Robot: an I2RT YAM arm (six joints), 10 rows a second.
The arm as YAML. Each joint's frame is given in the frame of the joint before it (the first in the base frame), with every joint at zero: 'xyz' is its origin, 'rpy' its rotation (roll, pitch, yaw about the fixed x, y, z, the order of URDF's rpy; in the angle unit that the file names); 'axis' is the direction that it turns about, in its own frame. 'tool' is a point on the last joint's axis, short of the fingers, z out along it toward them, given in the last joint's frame.
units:
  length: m
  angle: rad
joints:
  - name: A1
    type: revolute
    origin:
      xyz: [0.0, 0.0, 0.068]
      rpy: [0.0, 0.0, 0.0]
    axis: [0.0, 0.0, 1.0]
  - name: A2
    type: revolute
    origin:
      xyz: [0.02, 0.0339, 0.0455]
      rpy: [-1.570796, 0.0, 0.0]
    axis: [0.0, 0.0, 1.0]
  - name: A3
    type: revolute
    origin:
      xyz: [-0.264, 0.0, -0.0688]
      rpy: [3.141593, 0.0, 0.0]
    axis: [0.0, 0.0, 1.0]
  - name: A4
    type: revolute
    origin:
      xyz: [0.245, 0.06, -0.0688]
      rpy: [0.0, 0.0, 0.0]
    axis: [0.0, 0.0, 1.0]
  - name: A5
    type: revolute
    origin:
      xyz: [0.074, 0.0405, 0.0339]
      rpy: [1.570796, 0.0, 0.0]
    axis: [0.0, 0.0, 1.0]
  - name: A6
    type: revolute
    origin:
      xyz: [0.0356, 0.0, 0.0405]
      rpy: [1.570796, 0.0, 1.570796]
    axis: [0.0, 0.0, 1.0]
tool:
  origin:
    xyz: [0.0, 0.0, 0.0]
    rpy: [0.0, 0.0, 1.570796]
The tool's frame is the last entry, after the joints.
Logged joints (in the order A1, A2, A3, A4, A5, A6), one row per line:
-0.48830 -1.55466 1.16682 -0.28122 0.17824 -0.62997
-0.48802 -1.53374 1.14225 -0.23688 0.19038 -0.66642
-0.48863 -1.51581 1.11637 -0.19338 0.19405 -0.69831
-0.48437 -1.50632 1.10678 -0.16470 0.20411 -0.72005
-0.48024 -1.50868 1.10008 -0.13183 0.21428 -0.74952
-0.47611 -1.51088 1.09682 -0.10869 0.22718 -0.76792
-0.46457 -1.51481 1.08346 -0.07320 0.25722 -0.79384
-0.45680 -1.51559 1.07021 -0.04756 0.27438 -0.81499
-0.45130 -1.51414 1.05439 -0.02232 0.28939 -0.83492
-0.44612 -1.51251 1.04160 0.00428 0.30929 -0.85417
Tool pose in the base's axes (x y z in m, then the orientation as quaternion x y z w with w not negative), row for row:
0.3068 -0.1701 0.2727 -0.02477 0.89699 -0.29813 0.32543
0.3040 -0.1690 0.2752 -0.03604 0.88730 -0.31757 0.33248
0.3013 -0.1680 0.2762 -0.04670 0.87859 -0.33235 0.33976
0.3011 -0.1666 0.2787 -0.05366 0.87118 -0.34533 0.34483
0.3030 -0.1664 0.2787 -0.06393 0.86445 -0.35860 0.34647
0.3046 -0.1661 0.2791 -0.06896 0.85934 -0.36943 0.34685
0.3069 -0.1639 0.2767 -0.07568 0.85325 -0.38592 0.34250
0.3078 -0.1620 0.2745 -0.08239 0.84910 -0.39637 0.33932
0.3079 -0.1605 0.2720 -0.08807 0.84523 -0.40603 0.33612
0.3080 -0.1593 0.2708 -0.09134 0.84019 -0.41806 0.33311
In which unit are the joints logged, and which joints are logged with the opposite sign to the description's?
The joints are logged in radians. Opposite sign: A2.
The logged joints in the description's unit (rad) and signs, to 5 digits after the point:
-0.48830 1.55466 1.16682 -0.28122 0.17824 -0.62997
-0.48802 1.53374 1.14225 -0.23688 0.19038 -0.66642
-0.48863 1.51581 1.11637 -0.19338 0.19405 -0.69831
-0.48437 1.50632 1.10678 -0.16470 0.20411 -0.72005
-0.48024 1.50868 1.10008 -0.13183 0.21428 -0.74952
-0.47611 1.51088 1.09682 -0.10869 0.22718 -0.76792
-0.46457 1.51481 1.08346 -0.07320 0.25722 -0.79384
-0.45680 1.51559 1.07021 -0.04756 0.27438 -0.81499
-0.45130 1.51414 1.05439 -0.02232 0.28939 -0.83492
-0.44612 1.51251 1.04160 0.00428 0.30929 -0.85417

